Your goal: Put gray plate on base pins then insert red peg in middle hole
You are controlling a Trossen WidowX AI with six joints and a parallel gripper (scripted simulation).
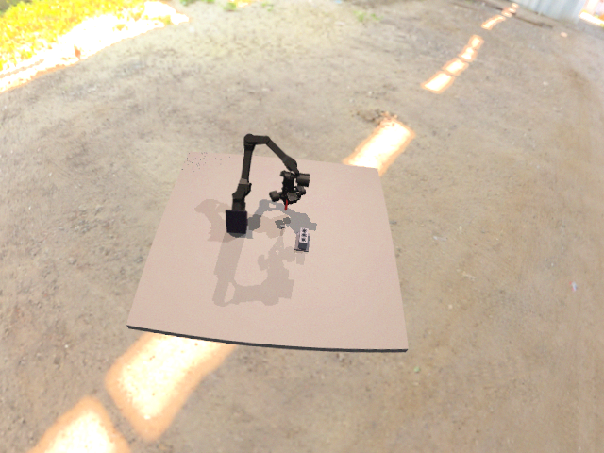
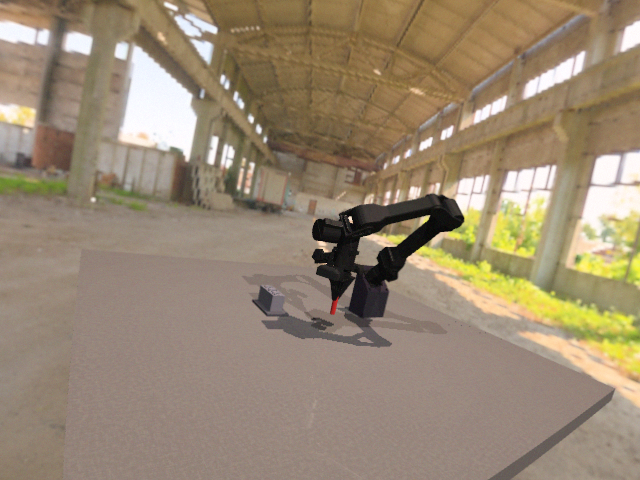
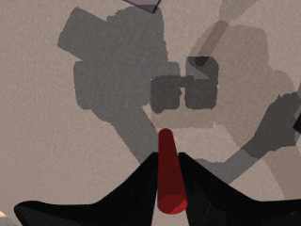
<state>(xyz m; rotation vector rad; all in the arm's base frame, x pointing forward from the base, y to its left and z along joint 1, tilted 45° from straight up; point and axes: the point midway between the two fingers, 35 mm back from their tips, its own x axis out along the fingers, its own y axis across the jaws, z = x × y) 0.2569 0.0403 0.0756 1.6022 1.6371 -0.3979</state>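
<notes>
The gray plate is 19 cm to the right of my gripper tip, 8 cm ahead of it and 5 cm below it. From my gripper tip the other things lie so: red peg: right at my gripper tip; then base: 18 cm to the right, 8 cm below, 8 cm ahead.
</notes>
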